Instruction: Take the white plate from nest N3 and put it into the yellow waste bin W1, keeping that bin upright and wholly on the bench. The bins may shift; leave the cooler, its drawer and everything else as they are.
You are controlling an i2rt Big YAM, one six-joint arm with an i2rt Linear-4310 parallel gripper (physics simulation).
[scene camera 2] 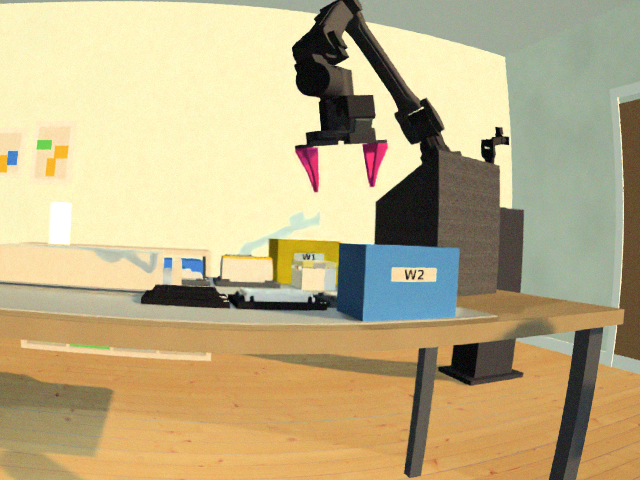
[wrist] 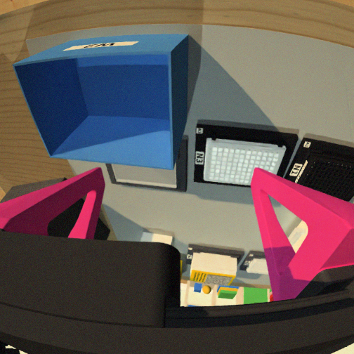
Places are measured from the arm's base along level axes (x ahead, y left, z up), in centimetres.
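Pixels of known places: gripper, between the fingertips: [scene camera 2: 344,189]; arm's base, origin of its link: [scene camera 2: 441,168].
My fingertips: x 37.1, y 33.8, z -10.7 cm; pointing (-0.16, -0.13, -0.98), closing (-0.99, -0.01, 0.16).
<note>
For each thing: its top centre in the pictures, then the offset to it from my fingertips. "pt": a spot on its surface instead.
- white plate, centre of its top: [scene camera 2: 275,291] dx +8.0, dy -13.8, dz -18.2 cm
- black nest N3, centre of its top: [scene camera 2: 275,293] dx +8.0, dy -13.8, dz -18.6 cm
- yellow bin W1, centre of its top: [scene camera 2: 303,240] dx -10.1, dy -65.3, dz -8.8 cm
- blue bin W2, centre of its top: [scene camera 2: 399,245] dx -10.7, dy -1.2, dz -8.8 cm
- Black nest N1, a spot on its surface: [scene camera 2: 186,297] pt dx +25.0, dy -9.8, dz -19.5 cm
- yellow-topped box, centre of its top: [scene camera 2: 245,255] dx +8.2, dy -52.7, dz -13.1 cm
- pale box, centre of its top: [scene camera 2: 314,260] dx -9.0, dy -49.6, dz -13.9 cm
- long cream housing, centre of its top: [scene camera 2: 76,248] dx +51.8, dy -33.4, dz -12.5 cm
The white plate [scene camera 2: 276,295] [wrist: 243,162], with a grid of wells, lies flat in the black nest N3 [scene camera 2: 281,305] [wrist: 240,131], between the blue bin and nest N1. The yellow bin W1 [scene camera 2: 289,250] stands upright at the back of the bench in the scene view, partly hidden by a pale box and the blue bin. In the wrist view a thin yellow sliver shows beside the gripper body; I cannot tell what it is. My gripper [scene camera 2: 344,188] [wrist: 177,175] is open and empty, high above the bench. In the wrist view N3 shows ahead of the fingertips, near the right finger.
The blue bin W2 [scene camera 2: 413,302] [wrist: 127,97] stands tall beside N3. Black nest N1 [scene camera 2: 186,297] [wrist: 327,175] is on its other side. A yellow-topped box [scene camera 2: 247,269] [wrist: 215,262], a pale box [scene camera 2: 307,277] and a long cream housing [scene camera 2: 77,266] stand farther back.
</note>
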